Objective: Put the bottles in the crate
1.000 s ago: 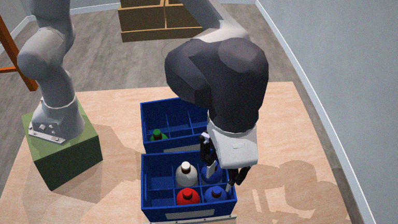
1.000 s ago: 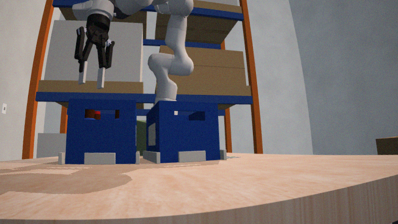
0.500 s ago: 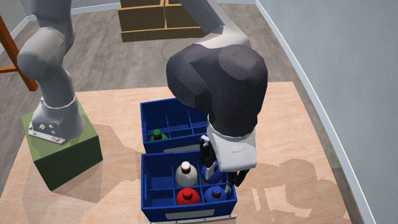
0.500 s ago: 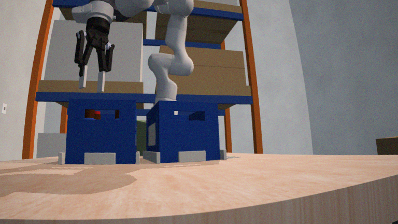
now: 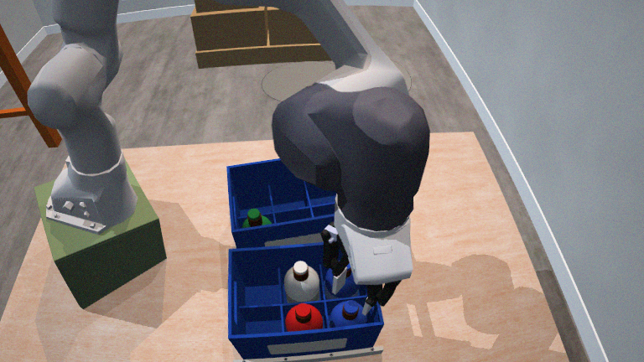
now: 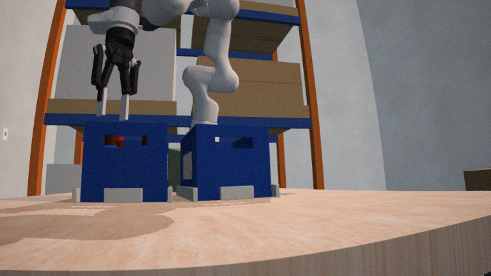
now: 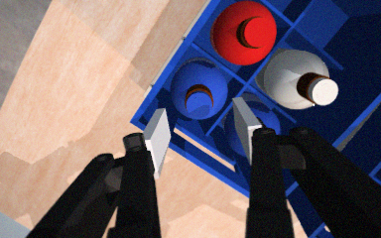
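The red bottle lies 9 cm behind my hand and 14 cm below it. Round my hand: green-labelled bottle: 18 cm behind, 22 cm to the left, 14 cm below; then blue bottle: 9 cm to the left, 14 cm below; then white bottle: 9 cm behind, 9 cm to the left, 14 cm below.
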